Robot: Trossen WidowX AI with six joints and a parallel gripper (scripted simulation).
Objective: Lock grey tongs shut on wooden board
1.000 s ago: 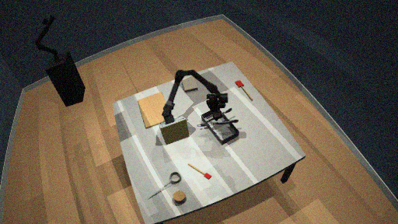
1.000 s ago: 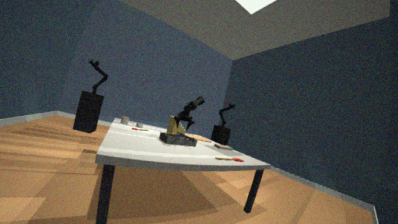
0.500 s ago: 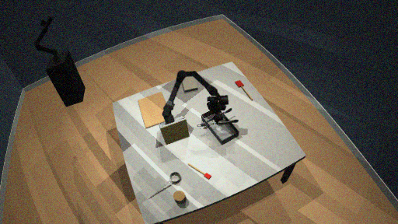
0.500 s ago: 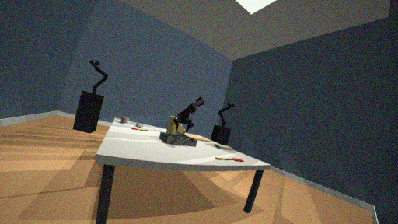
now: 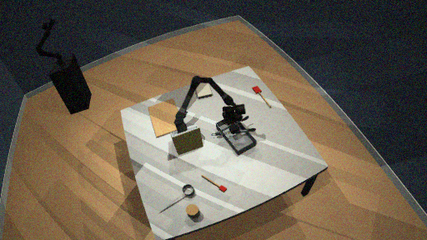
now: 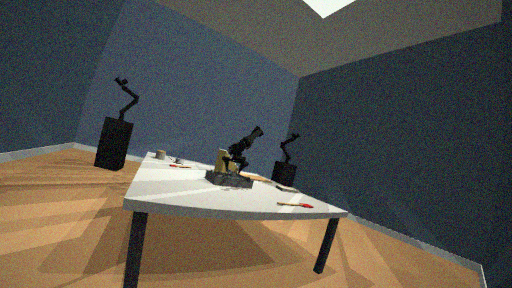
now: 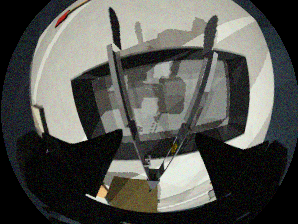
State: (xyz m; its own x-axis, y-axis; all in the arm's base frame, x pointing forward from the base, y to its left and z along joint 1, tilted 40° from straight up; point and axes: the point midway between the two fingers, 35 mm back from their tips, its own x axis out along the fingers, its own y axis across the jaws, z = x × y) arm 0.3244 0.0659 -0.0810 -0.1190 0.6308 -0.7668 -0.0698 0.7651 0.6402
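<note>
Right now my gripper tip is 3 cm short of the roasting tin, 2 cm to the left of it and 5 cm above it. The rest, counted from my gripper tip: red spatula: 36 cm ahead, 34 cm to the left, 7 cm below; then pale block: 9 cm behind, 55 cm to the left, 6 cm below; then wooden board: 46 cm behind, 34 cm to the left, 7 cm below.
</note>
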